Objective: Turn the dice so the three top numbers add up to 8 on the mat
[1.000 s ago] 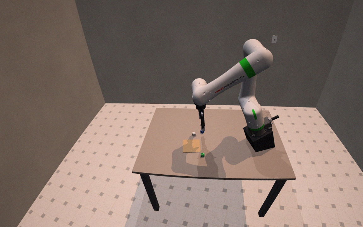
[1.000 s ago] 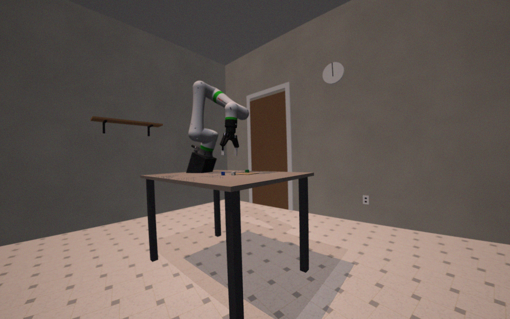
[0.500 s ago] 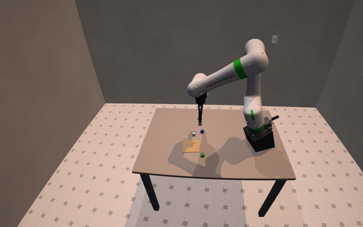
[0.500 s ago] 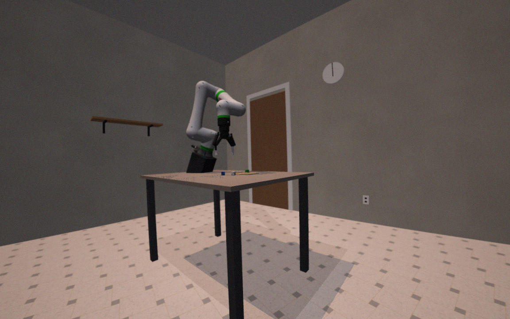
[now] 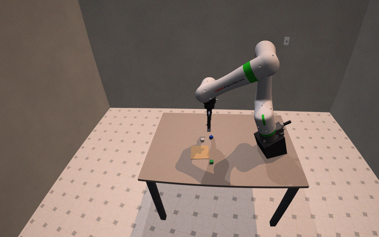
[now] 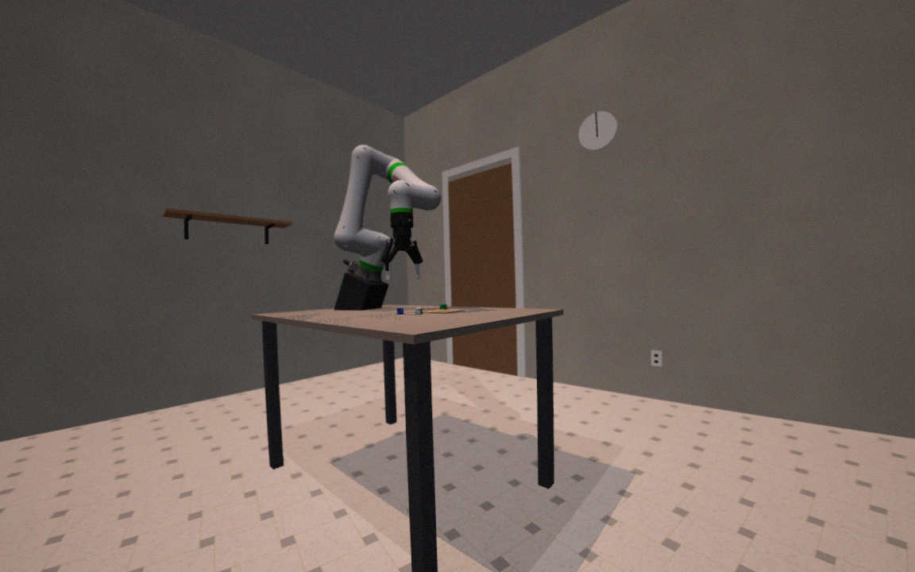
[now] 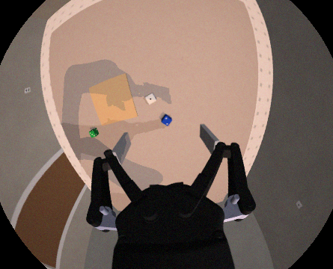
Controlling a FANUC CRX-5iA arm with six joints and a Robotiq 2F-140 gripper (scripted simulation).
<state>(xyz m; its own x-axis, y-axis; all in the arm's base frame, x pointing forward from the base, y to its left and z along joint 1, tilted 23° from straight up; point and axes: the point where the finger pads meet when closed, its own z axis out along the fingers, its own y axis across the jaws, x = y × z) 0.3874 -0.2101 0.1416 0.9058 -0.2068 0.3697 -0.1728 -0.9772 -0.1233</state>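
The white die lies 60 mm ahead of my hand, 20 mm to the left of it and 140 mm below it. From my hand the other things lie so: mat: 90 mm ahead, 140 mm to the left, 150 mm below; green die: 20 mm ahead, 260 mm to the left, 140 mm below; blue die: 20 mm behind, 140 mm below.
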